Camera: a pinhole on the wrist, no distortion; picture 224 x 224 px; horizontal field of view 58.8 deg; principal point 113.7 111.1 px. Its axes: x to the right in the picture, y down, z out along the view. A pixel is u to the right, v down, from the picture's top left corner.
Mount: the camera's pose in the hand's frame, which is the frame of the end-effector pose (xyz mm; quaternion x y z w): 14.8 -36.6 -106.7 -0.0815 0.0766 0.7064 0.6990
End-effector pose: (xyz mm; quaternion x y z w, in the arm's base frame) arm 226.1 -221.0 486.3 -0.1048 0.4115 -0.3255 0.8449
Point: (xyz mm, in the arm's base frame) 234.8 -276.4 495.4
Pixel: 58 79
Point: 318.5 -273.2 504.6
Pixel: 101 60
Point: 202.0 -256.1 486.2
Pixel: 65 117
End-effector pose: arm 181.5 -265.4 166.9 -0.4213 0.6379 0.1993 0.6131
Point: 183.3 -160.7 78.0
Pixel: 175 74
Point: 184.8 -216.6 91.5
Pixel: 164 60
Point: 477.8 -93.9 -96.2
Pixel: 54 13
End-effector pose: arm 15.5 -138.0 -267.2 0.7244 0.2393 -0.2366 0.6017
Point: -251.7 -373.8 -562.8
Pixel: outside the picture
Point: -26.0 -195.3 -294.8
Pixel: 67 150
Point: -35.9 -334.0 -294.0
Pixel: 79 142
